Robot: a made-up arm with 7 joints.
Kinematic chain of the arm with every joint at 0, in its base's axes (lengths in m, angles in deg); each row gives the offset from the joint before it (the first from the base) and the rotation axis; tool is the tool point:
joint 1: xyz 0 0 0.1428 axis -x
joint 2: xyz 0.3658 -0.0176 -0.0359 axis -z
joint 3: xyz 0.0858 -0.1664 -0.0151 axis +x
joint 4: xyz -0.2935 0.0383 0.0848 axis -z
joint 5: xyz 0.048 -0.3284 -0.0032 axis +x
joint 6: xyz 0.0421 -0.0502 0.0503 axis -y
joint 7: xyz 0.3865 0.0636 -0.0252 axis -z
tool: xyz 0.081 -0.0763 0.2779
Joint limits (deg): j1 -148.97..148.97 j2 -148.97..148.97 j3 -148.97..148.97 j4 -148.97..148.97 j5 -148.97..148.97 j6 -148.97..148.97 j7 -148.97..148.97
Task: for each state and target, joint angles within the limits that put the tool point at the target. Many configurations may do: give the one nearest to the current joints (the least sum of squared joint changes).
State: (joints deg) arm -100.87 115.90 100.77 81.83 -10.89 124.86 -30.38
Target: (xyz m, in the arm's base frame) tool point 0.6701 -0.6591 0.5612
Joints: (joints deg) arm -119.90 147.28 86.53 77.97 -0.17 136.26 -26.11
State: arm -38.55 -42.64 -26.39 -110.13 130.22 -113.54 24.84
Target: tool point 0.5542 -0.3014 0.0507
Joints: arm -43.18 -71.31 -9.05 -117.73 115.58 -148.97 20.45
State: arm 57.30 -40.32 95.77 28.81 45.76 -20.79 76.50
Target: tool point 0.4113 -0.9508 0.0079
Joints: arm 41.41 -43.41 84.99 45.39 47.98 7.27 66.41
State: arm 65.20 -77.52 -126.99 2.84 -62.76 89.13 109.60
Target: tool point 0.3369 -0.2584 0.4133
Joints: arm 78.43 -84.48 -114.04 -1.94 -73.92 76.87 116.21
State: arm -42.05 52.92 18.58 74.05 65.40 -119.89 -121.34
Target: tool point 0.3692 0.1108 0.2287
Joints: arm -41.39 80.03 12.12 83.42 62.61 -148.97 -104.99
